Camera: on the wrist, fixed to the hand. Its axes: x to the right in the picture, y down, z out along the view.
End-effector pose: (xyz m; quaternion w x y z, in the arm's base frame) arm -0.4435 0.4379 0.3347 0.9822 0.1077 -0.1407 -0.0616
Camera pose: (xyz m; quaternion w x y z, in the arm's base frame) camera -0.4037 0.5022 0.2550 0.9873 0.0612 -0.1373 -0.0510
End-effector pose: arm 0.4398 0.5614 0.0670 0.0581 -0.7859 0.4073 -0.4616
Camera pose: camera 0.3373 0.5530 0.1056 0.0296 -0.7797 0.4410 -0.4436
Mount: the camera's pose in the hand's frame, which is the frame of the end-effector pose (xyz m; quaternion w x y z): 0.0072 0.0477 -0.0987 0.9988 -0.0449 0.0023 0.0169
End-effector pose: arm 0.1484 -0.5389 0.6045 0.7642 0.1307 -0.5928 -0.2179
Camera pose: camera 0.2534 -0.5067 0.6065 0.7742 0.0867 -0.5828 -0.2311
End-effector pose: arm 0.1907 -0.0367 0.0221 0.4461 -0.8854 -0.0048 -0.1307
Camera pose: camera 0.1812 -0.1443 0.0422 0.4080 -0.9042 0.0171 -0.1253
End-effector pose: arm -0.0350 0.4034 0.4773 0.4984 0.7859 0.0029 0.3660
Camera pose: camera -0.1040 0.4592 0.5421 0.5269 0.7618 -0.0257 0.3759
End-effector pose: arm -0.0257 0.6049 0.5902 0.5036 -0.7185 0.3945 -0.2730
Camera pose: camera -0.1137 0.5400 0.5793 0.4745 -0.7330 0.4196 -0.2481
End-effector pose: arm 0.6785 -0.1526 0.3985 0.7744 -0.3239 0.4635 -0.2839
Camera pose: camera 0.5991 -0.1515 0.3226 0.7627 -0.3498 0.4830 -0.2504
